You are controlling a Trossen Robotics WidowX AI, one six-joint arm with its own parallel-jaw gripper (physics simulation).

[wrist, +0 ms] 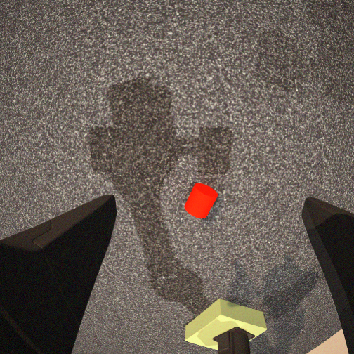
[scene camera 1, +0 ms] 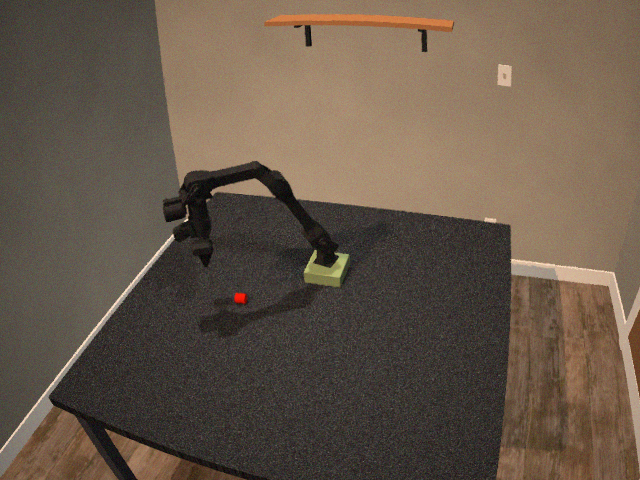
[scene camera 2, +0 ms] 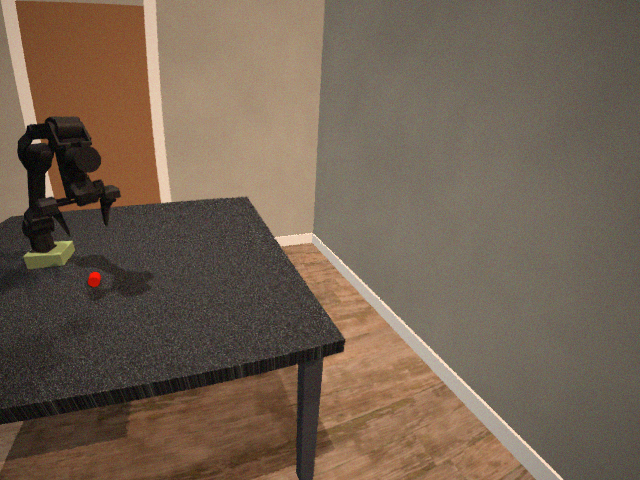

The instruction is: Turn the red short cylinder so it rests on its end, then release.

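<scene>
The red short cylinder (scene camera 1: 240, 298) (scene camera 2: 94, 279) (wrist: 201, 201) lies on its side on the dark table (scene camera 1: 372, 361) (scene camera 2: 217, 310) (wrist: 280, 110). In the wrist view its length runs at a slant, with one round end toward the upper right. My gripper (scene camera 1: 205, 261) (scene camera 2: 87, 230) (wrist: 214, 206) is open and empty, pointing down high above the table. In the wrist view the cylinder appears between the two widely spread fingertips, well below them. In scene camera 1 the fingers overlap.
The arm's yellow-green base block (scene camera 1: 323, 277) (scene camera 2: 50, 256) (wrist: 225, 320) sits on the table near the cylinder. The arm's shadow falls beside the cylinder. An orange shelf (scene camera 1: 359, 20) hangs on the wall behind the table. A grey wall (scene camera 1: 77, 155) (scene camera 2: 465, 180) stands beyond one table side.
</scene>
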